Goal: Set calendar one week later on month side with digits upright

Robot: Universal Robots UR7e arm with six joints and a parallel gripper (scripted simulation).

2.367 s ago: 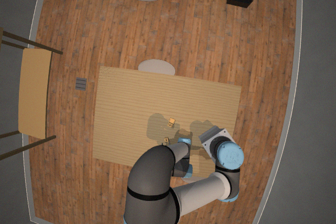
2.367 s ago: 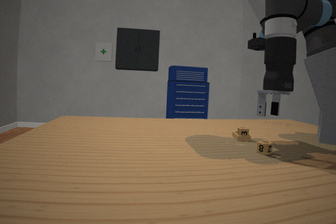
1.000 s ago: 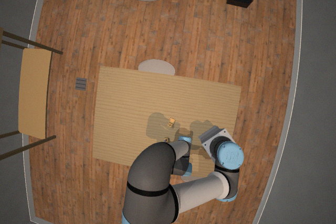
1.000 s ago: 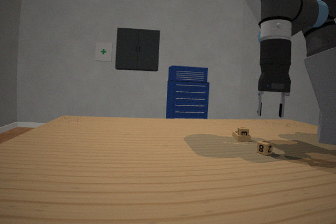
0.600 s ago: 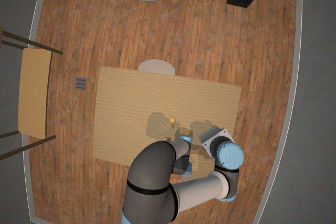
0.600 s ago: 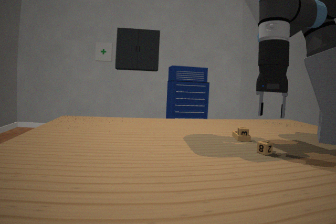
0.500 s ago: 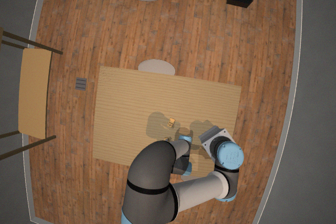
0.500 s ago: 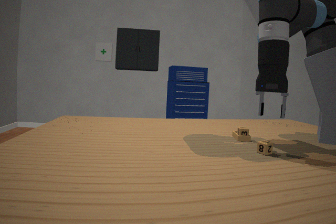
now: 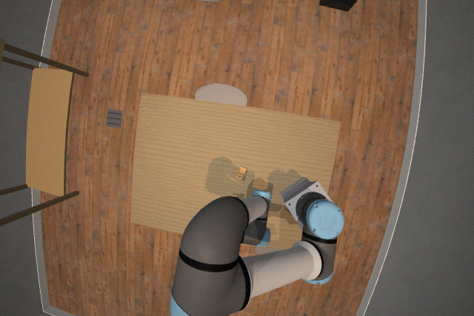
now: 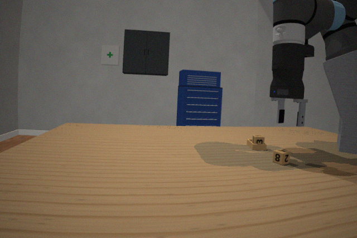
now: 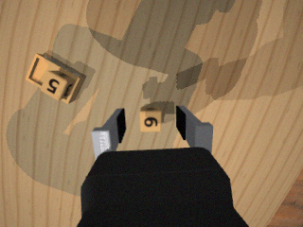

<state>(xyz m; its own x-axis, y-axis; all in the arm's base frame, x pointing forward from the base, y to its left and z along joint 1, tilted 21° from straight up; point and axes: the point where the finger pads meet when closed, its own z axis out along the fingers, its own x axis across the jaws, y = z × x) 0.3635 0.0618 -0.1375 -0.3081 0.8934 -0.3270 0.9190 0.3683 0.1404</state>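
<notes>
Now: the wooden date cube 2 cm ahead of my hand, 1 cm to the left of it and 10 cm below it. The rest, counted from my hand: wooden calendar tray (14 cm to the right, 10 cm below).
</notes>
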